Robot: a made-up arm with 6 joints. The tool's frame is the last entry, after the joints.
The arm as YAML. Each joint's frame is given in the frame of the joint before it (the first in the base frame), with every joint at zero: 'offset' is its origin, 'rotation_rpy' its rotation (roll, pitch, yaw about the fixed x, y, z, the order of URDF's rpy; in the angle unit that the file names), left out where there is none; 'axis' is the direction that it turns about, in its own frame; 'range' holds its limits. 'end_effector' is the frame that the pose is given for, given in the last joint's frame.
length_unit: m
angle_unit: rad
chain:
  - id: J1
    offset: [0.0, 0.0, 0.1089]
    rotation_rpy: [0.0, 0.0, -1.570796]
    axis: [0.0, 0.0, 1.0]
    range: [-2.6, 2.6]
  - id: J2
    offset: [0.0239, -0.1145, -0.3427]
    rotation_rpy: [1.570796, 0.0, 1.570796]
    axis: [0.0, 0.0, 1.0]
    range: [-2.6, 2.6]
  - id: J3
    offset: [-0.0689, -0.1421, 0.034]
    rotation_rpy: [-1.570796, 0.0, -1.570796]
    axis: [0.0, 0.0, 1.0]
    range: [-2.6, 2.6]
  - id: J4
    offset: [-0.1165, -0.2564, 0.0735]
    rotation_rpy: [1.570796, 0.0, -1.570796]
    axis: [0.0, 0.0, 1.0]
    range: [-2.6, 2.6]
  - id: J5
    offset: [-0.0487, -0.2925, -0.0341]
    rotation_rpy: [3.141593, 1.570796, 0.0]
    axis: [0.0, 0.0, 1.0]
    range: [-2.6, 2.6]
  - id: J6
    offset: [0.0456, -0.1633, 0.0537]
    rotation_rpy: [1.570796, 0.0, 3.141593]
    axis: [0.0, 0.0, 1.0]
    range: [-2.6, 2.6]
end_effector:
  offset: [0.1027, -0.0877, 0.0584]
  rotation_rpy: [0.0, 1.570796, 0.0]
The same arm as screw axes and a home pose.
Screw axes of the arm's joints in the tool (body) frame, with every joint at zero. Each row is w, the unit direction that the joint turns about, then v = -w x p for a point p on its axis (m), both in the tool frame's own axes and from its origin. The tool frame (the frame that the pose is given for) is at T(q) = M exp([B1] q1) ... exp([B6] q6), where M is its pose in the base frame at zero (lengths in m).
B1: w 0 0 1 v 0.2996 -0.2975 0.0000
B2: w 0.000001 -1 0 v 0.0026 0.0000 -0.1830
B3: w 1 0.000001 0 v 0.0000 -0.1395 -0.2417
B4: w 0 0 1 v -0.0147 -0.1876 0.0000
B5: w -0.000001 1 0 v 0.0571 0.0000 -0.1049
B6: w -1 -0.000001 0 v 0.0000 0.1027 0.0877
M: xyz -0.2975 -0.2996 -0.2364 (m) quaternion w x y z 1 0 0 0
Joint limits (deg, base to tool): -148.97..148.97 -148.97..148.97 -148.97..148.97 -148.97..148.97 -148.97..148.97 -148.97..148.97

